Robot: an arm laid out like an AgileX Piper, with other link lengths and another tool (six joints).
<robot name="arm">
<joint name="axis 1" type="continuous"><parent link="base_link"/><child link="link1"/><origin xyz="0 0 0.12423"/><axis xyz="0 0 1"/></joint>
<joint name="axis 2" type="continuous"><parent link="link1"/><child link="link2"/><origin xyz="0 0 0"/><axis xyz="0 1 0"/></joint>
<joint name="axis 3" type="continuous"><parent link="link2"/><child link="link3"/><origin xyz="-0.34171 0 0.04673"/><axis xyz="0 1 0"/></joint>
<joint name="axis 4" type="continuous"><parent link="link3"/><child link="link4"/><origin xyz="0.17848 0 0.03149"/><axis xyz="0.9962 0 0.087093"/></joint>
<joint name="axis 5" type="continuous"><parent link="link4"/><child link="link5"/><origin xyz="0 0 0"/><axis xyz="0 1 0"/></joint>
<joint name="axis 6" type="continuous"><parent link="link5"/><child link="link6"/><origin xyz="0.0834 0 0.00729"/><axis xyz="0.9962 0 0.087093"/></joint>
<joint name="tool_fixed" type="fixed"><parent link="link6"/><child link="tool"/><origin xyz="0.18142 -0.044 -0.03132" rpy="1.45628 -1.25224 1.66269"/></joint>
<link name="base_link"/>
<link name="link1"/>
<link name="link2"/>
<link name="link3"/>
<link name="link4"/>
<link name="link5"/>
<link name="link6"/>
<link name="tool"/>
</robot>
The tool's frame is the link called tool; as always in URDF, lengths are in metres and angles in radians. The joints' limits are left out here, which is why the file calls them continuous.
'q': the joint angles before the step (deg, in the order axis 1, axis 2, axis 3, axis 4, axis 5, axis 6). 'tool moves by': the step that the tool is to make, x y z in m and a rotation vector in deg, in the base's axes. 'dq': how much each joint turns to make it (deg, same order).
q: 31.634 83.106 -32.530 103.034 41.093 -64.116
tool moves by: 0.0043 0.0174 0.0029 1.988 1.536 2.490
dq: -0.004 3.934 -2.709 0.076 3.655 -0.200
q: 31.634 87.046 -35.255 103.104 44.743 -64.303
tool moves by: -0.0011 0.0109 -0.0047 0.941 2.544 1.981
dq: -0.011 3.543 -1.048 0.077 3.030 -0.189
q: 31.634 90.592 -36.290 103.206 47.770 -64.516
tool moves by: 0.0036 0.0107 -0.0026 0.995 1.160 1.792
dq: -0.009 3.247 -1.790 -0.056 2.438 -0.592
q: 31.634 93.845 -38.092 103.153 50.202 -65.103
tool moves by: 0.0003 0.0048 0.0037 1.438 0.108 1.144
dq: -0.411 0.980 -0.660 0.005 2.147 -0.644
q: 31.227 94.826 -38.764 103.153 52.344 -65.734
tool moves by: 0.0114 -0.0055 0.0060 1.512 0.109 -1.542
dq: -3.202 0.005 0.008 -0.303 2.203 -0.216
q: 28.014 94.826 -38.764 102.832 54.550 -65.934
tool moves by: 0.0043 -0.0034 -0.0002 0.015 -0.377 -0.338
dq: -1.154 0.048 0.000 -0.527 0.464 -0.363
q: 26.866 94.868 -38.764 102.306 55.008 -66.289
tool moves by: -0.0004 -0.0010 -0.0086 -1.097 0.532 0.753
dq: -0.015 1.230 0.001 -0.867 -0.048 -0.337
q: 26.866 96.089 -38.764 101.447 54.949 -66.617
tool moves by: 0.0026 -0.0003 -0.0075 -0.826 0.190 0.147
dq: 0.000 1.184 0.006 -0.002 -0.294 -0.882
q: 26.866 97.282 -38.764 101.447 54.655 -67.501
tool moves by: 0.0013 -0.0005 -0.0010 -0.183 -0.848 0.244
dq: 0.005 0.014 -0.010 -0.003 -0.157 -0.887
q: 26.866 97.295 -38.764 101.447 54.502 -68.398
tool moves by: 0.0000 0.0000 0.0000 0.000 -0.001 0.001
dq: 0.000 0.000 0.000 -0.001 0.000 -0.001
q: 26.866 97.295 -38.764 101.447 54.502 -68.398
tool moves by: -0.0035 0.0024 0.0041 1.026 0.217 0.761
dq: -0.003 0.006 -0.011 -0.006 1.296 -0.011
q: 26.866 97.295 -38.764 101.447 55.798 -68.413
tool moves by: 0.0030 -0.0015 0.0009 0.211 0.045 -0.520
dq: -0.668 -0.013 -0.001 -0.003 0.259 0.014
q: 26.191 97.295 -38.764 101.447 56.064 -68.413
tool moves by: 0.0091 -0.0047 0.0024 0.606 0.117 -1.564
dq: -2.006 0.012 -0.001 0.008 0.762 -0.015
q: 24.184 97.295 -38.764 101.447 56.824 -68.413
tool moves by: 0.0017 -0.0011 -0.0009 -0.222 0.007 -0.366
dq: -0.184 0.000 0.008 0.005 -0.281 0.041
